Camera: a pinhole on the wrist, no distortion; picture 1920 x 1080 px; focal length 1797.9 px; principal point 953.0 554.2 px. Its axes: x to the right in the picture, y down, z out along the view. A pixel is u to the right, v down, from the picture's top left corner.
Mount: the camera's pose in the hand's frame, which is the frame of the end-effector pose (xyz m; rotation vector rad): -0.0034 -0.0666 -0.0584 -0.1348 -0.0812 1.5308
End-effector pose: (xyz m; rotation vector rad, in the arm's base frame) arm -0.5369 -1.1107 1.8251 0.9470 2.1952 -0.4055
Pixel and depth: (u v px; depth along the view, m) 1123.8 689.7 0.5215
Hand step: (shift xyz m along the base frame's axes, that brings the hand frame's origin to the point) 0.2733 -0.2901 -0.2385
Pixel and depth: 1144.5 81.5 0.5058
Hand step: 0.1916 -0.2077 -0.3668
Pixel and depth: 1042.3 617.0 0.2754
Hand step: 0.0954 -0.1655 -0.1138
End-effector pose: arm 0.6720 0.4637 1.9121 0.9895 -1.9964 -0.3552
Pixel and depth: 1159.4 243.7 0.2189
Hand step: -0.1136 -0.0444 -0.1133
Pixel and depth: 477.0 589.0 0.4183
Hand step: -0.1796 -0.0891 -0.3456
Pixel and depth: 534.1 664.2 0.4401
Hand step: -0.1927 -0.0689 -0.3634
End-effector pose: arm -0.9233 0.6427 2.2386 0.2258 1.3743 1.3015
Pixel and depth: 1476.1 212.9 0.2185
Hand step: 0.1224 0.0967 0.0438
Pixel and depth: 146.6 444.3 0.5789
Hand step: 0.5965 0.1317 -0.0478
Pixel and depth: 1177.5 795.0 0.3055
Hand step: 0.2215 0.0590 0.1050
